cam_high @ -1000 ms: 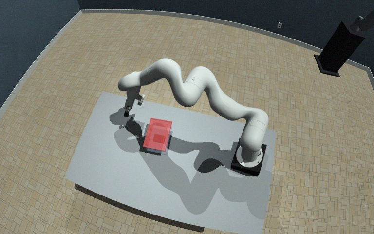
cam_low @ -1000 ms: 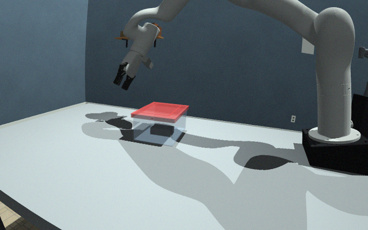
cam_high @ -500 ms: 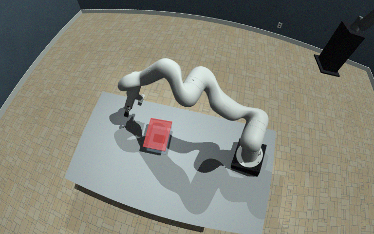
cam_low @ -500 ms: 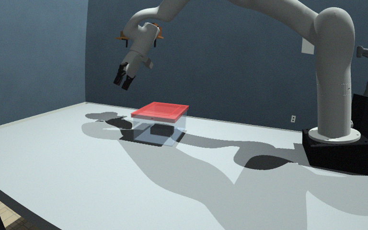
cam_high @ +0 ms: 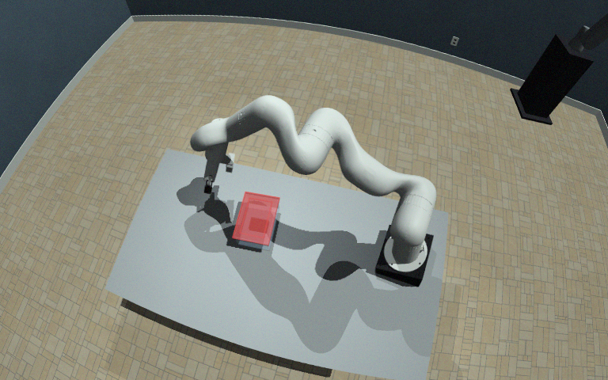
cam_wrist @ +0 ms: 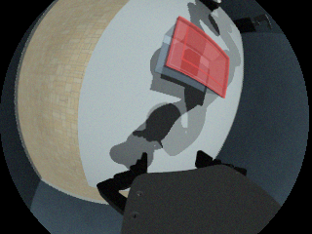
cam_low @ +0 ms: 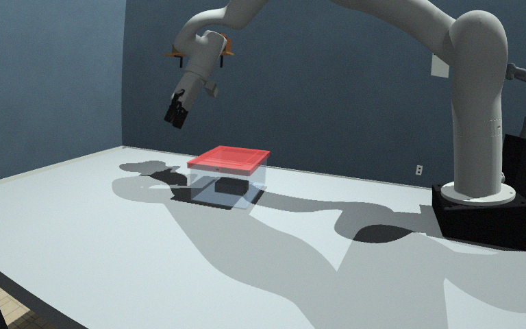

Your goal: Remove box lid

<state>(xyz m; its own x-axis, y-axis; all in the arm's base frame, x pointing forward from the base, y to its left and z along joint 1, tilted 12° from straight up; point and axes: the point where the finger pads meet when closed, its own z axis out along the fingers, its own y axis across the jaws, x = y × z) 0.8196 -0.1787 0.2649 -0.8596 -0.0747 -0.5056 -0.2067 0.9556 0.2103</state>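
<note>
Right now the red lid is 220 mm behind my hand, 100 mm to the left of it and 70 mm below it. The rest, counted from my hand: box 220 mm behind, 100 mm to the left, 120 mm below.
</note>
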